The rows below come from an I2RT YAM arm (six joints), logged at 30 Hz.
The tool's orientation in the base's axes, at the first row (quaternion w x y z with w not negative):
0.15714 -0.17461 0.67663 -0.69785
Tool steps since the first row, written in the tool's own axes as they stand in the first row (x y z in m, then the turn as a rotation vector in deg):
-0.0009 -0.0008 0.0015 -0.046 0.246 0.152
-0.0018 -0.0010 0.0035 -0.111 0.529 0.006
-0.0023 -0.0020 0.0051 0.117 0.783 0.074
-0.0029 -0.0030 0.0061 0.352 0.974 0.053
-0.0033 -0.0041 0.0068 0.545 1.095 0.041
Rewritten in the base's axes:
0.0015 -0.0009 0.0008 0.106 -0.123 -0.244
0.0032 -0.0023 0.0010 0.093 0.027 -0.532
0.0044 -0.0034 0.0020 -0.084 -0.147 -0.777
0.0054 -0.0040 0.0031 -0.305 -0.242 -0.961
0.0061 -0.0044 0.0042 -0.485 -0.323 -1.076

